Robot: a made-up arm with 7 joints.
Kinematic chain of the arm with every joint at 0, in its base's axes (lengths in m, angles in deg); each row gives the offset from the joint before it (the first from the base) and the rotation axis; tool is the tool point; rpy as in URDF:
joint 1: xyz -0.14 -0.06 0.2 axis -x
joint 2: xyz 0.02 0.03 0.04 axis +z
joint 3: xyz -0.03 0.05 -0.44 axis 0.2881 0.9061 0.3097
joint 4: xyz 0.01 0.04 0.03 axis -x
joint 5: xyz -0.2 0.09 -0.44 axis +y
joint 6: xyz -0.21 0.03 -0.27 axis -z
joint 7: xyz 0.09 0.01 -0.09 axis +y
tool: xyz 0.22 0.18 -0.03 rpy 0 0 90
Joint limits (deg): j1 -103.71..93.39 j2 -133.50..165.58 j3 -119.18..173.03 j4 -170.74..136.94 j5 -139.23..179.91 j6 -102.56..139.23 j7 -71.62..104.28
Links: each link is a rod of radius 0.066 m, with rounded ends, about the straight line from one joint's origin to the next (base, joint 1, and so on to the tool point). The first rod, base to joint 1, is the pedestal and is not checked.
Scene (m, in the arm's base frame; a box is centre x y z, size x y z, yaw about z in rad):
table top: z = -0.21
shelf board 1: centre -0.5 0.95 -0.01 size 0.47 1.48 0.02 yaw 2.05
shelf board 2: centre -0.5 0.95 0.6 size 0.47 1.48 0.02 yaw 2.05
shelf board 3: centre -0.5 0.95 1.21 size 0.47 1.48 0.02 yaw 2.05
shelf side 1: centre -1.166 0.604 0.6 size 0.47 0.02 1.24 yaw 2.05
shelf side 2: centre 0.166 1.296 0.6 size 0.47 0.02 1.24 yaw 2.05
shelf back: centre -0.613 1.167 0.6 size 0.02 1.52 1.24 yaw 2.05
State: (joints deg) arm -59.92 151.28 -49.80 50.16 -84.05 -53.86 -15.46
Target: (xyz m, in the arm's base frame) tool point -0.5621 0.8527 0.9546
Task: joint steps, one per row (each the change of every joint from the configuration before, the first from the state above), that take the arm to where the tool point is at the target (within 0.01 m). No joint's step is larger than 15 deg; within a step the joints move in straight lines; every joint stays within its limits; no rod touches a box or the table.
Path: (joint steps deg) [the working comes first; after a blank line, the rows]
Joints at the target: -98.97 157.27 -53.59 32.78 -63.75 -80.30 -2.68
Straight joint move there: touches shelf board 2.

1: 4.08 -2.61 -9.24 6.05 -4.86 12.60 2.09
2: 4.07 -2.61 -9.23 6.05 -4.87 12.61 2.10
3: 4.08 -2.61 -9.24 6.05 -4.86 12.60 2.09
4: -10.57 1.58 1.96 -5.14 4.05 -11.75 1.54
5: -10.56 1.58 1.96 -5.13 4.05 -11.75 1.54
6: -10.56 1.58 1.96 -5.14 4.05 -11.75 1.53
7: -10.57 1.58 1.96 -5.13 4.05 -11.75 1.54
8: -4.51 3.75 8.04 -7.49 9.34 -8.63 0.17
9: -4.51 3.75 8.04 -7.50 9.35 -8.62 0.18

